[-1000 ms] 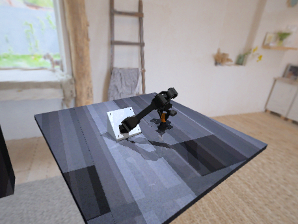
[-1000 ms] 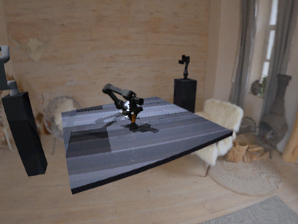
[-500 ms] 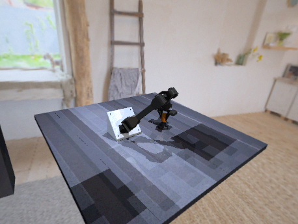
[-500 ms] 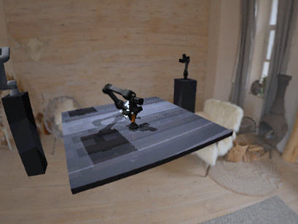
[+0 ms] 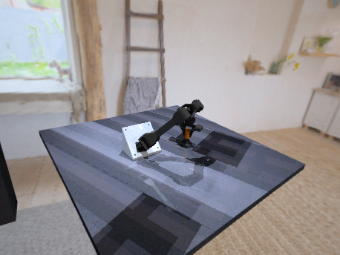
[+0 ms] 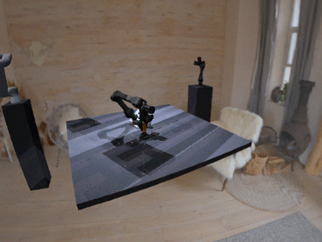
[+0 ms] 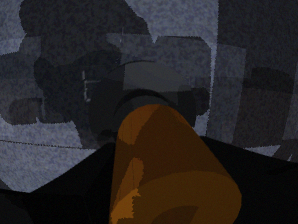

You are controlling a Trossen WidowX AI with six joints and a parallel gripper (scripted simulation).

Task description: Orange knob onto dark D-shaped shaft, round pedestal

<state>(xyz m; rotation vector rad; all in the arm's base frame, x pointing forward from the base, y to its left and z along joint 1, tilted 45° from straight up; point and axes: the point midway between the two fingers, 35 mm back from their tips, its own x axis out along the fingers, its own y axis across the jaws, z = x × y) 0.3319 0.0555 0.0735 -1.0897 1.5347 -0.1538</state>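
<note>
The orange knob lies 2 cm above my gripper tip. The rest, counted from my gripper tip: dark round pedestal (4 cm below).
</note>
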